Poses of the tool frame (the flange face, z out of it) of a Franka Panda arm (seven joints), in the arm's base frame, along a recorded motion.
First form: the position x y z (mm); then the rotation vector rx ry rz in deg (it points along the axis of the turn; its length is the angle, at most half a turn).
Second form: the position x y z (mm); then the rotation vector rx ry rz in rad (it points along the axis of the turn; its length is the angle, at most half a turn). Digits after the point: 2 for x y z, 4 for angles.
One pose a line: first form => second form
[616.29 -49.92 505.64 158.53 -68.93 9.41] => [616.29 -49.92 505.64 2.7669 -1.2031 0.1642]
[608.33 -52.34 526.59 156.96 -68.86 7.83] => [608.33 -52.34 526.59 2.7395 -1.2018 0.1367]
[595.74 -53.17 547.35 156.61 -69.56 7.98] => [595.74 -53.17 547.35 2.7334 -1.2141 0.1393]
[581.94 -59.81 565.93 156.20 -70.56 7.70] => [581.94 -59.81 565.93 2.7262 -1.2315 0.1344]
